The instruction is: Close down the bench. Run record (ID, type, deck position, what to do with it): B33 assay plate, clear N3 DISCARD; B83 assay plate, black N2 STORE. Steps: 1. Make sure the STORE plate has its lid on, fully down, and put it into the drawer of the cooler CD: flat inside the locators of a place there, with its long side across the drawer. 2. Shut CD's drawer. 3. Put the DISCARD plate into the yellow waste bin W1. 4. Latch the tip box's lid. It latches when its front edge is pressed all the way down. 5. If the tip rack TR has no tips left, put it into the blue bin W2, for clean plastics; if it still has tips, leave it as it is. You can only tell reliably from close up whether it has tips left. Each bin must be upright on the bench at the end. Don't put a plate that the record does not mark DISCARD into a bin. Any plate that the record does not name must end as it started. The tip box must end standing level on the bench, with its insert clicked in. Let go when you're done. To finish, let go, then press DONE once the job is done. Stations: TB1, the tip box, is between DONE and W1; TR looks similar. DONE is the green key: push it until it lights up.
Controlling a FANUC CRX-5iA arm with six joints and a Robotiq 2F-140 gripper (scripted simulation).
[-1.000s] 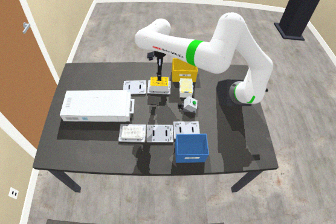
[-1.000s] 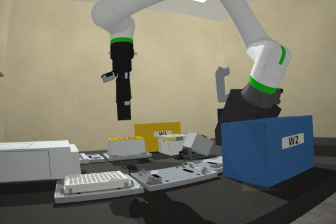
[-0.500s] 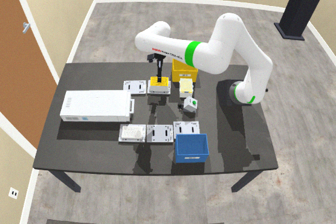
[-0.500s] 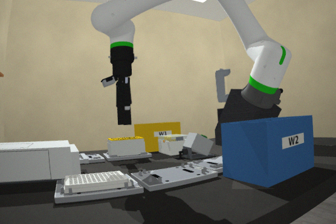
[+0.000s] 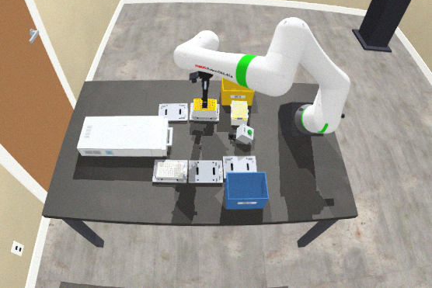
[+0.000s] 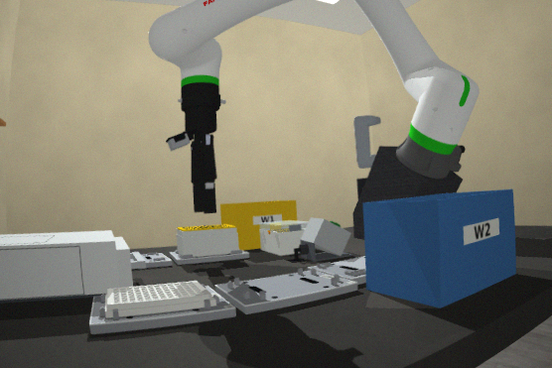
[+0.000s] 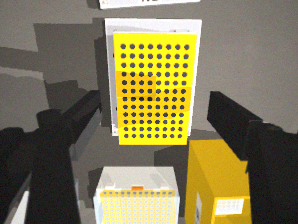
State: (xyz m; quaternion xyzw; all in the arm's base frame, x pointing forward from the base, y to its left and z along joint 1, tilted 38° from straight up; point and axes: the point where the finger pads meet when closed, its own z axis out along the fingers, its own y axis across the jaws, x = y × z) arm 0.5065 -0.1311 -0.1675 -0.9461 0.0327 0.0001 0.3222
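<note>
Right now the tip rack TR is 10 mm behind my hand, 10 mm to the right of it and 80 mm below it. The rest, counted from my hand: clear tip box lid: 190 mm behind, 30 mm to the left, 70 mm below; yellow tip box insert: 190 mm behind, 30 mm to the left, 80 mm below; tip box TB1: 190 mm behind, 30 mm to the left, 90 mm below.
</note>
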